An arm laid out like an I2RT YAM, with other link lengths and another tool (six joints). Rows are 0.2 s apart.
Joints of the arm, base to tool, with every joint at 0 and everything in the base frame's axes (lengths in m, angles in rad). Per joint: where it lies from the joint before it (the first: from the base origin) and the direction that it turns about. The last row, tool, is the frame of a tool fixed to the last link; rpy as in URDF.
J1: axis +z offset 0 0 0.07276
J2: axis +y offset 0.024 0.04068 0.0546
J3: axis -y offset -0.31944 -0.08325 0
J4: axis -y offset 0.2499 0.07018 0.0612
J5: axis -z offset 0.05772 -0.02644 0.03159
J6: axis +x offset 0.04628 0 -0.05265
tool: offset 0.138 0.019 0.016 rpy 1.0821 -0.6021 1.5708
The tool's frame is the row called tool.
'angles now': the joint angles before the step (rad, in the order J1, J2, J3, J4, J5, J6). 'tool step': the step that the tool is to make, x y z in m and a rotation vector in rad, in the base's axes. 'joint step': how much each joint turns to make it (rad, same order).
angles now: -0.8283, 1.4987, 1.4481, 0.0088, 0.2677, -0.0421
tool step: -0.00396, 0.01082, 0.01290, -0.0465, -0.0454, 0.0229
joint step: 0.0008, -0.0380, -0.0442, 0.0707, -0.0222, 0.0018
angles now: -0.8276, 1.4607, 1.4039, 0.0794, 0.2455, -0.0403
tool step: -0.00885, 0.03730, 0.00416, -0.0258, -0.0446, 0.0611
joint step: 0.0296, -0.1095, -0.1153, 0.0515, -0.0308, 0.0165
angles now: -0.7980, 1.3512, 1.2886, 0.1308, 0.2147, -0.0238
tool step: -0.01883, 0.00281, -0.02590, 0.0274, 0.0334, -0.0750
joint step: 0.0081, -0.0493, -0.0965, 0.0065, 0.0827, -0.0089
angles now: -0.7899, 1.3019, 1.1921, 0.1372, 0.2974, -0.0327
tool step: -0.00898, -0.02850, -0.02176, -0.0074, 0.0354, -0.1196
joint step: -0.0206, 0.0555, -0.0359, 0.0839, 0.0982, -0.0349
